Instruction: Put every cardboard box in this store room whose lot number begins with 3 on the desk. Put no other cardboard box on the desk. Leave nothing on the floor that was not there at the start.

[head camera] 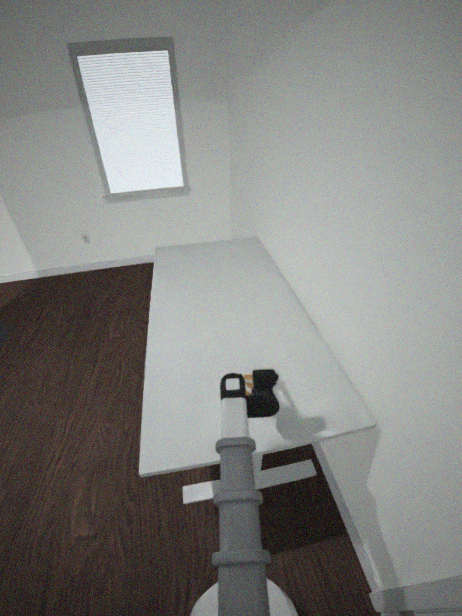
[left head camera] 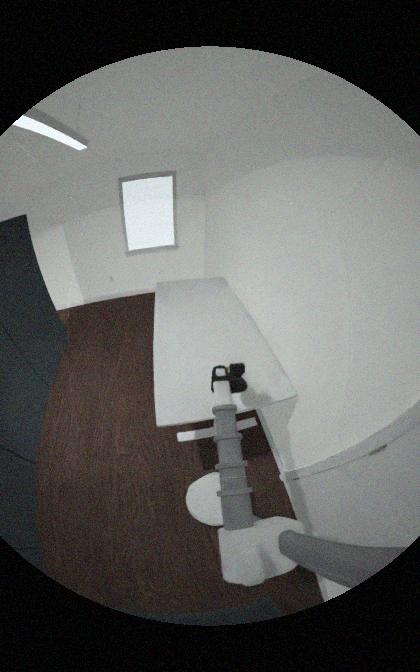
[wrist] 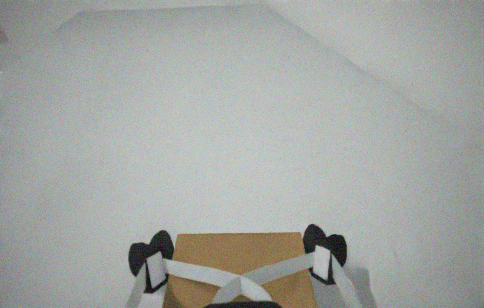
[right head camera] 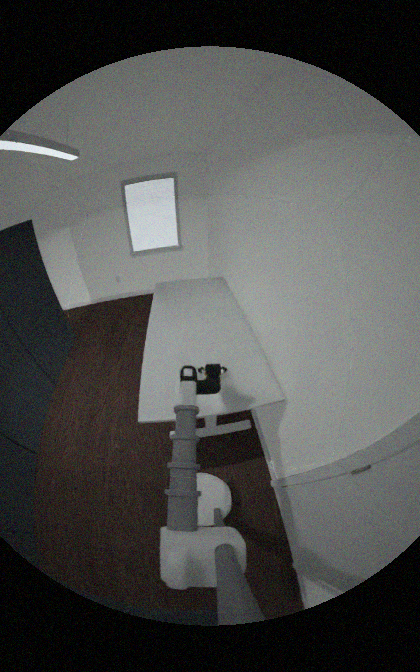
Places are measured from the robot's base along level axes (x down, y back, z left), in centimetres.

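Pixels of known places: gripper, between the fingertips: point(wrist: 238, 246).
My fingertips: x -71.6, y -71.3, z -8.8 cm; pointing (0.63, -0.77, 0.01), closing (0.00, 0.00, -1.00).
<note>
Behind a point stands the place of what it marks.
A brown cardboard box point(wrist: 240, 245) {x -74.3, y -69.3, z -8.9 cm} is held between the two black fingertips of my gripper point(wrist: 238, 246) {x -71.6, y -71.3, z -8.8 cm} in the wrist view; no lot number can be read on it. In the head view a small orange-brown part of the box point(head camera: 248, 385) {x -74.3, y -65.7, z -5.6 cm} shows beside the black wrist. My gripper is shut on the box, over the near part of the white desk point(head camera: 200, 320) {x -69.3, y -107.2, z 13.5 cm} point(left head camera: 195, 325) point(right head camera: 185, 325) point(wrist: 225, 125) {x -69.3, y -95.0, z -7.7 cm}. A shadow lies on the desk beside it. Whether the box touches the desk top is hard to tell. The fingers are mostly hidden in the head views.
A wall stands along the desk's right side. A dark cabinet-like surface point(left head camera: 25, 375) point(right head camera: 25, 375) stands at the left across the dark wood floor point(head camera: 90, 400) {x 2.7, y -112.6, z 96.8 cm} point(left head camera: 110, 425) point(right head camera: 100, 425). A white round object point(left head camera: 202, 500) point(right head camera: 215, 497) is below my arm near the desk's front.
</note>
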